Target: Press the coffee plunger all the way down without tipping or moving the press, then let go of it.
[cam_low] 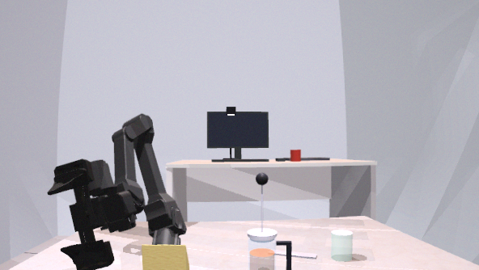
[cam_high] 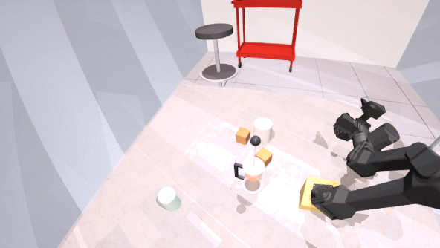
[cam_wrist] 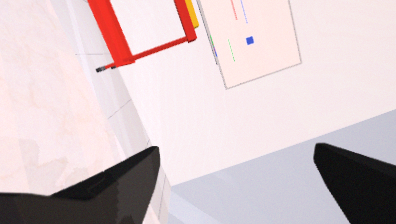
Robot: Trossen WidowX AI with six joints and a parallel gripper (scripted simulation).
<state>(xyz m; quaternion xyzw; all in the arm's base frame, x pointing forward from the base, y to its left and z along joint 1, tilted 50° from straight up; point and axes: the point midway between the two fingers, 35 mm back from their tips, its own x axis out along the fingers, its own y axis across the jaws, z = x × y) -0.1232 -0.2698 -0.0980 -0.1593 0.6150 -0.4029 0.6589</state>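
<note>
Now: gripper tip 37 cm short of the glass coffee press, 24 cm to the right of it and 10 cm above it. Also, from my gripper tip: white cup (34 cm ahead, 18 cm below).
</note>
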